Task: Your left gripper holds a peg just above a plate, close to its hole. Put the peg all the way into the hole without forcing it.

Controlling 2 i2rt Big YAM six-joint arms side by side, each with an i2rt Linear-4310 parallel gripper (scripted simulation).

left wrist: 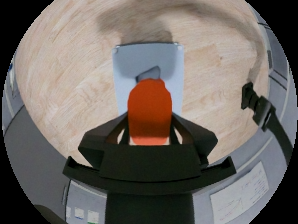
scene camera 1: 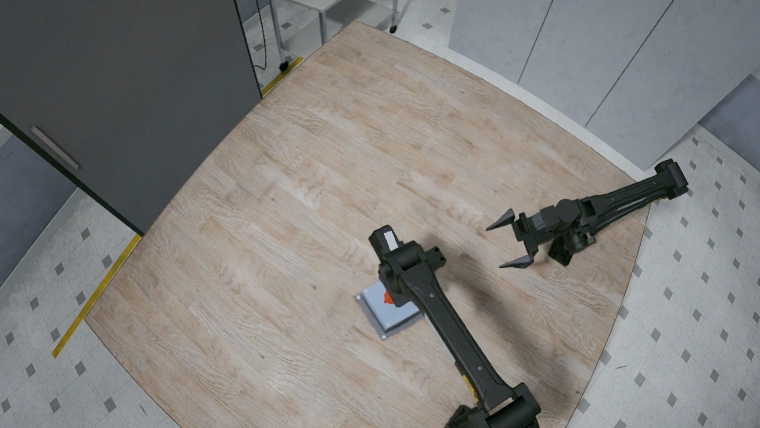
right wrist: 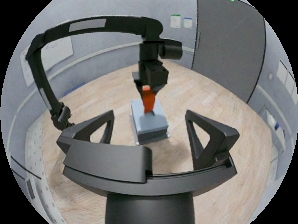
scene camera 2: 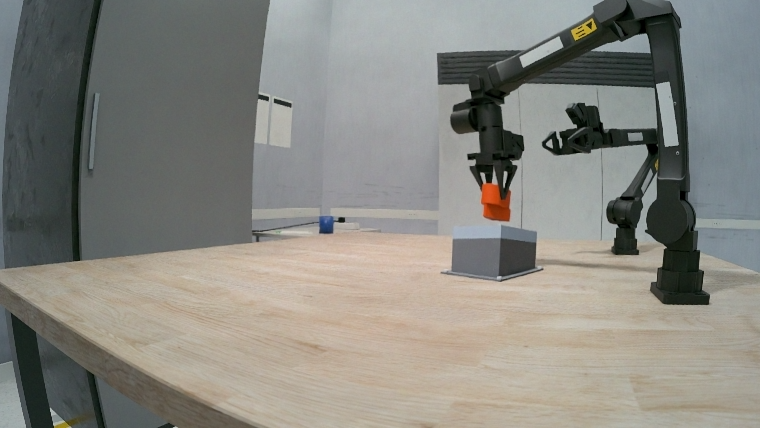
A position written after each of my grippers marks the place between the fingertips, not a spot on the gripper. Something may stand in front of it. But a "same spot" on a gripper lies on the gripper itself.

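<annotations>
In the left wrist view my right gripper is out of frame. You can see my right gripper in the right wrist view, in scene camera 1 and in scene camera 2 (554,143). On my right gripper, (right wrist: 130,163) and (scene camera 1: 527,235) are the same spot.
</annotations>
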